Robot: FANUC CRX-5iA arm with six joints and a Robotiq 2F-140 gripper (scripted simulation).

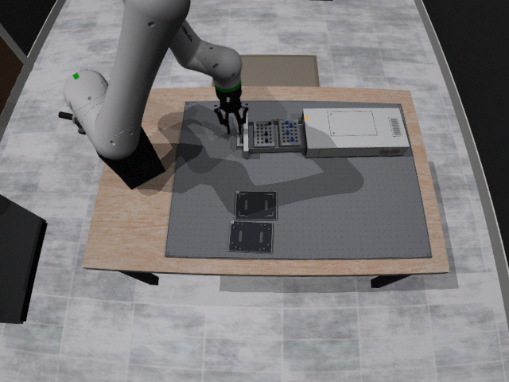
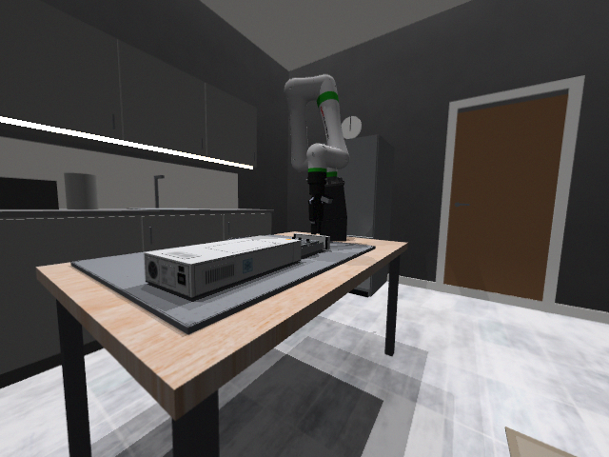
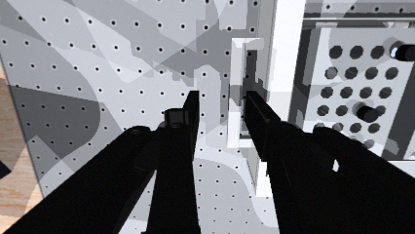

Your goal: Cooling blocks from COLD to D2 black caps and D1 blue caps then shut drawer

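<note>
Now: the black-capped tube 130 mm ahead of my hand, 60 mm below it and 20 mm to the left of it. Also, from my hand: cooling block (120 mm ahead, 70 mm below, 30 mm to the left); then drawer (150 mm ahead, 60 mm below, 40 mm to the left); then deck slot D1 (280 mm to the right, 160 mm ahead, 100 mm below).
</note>
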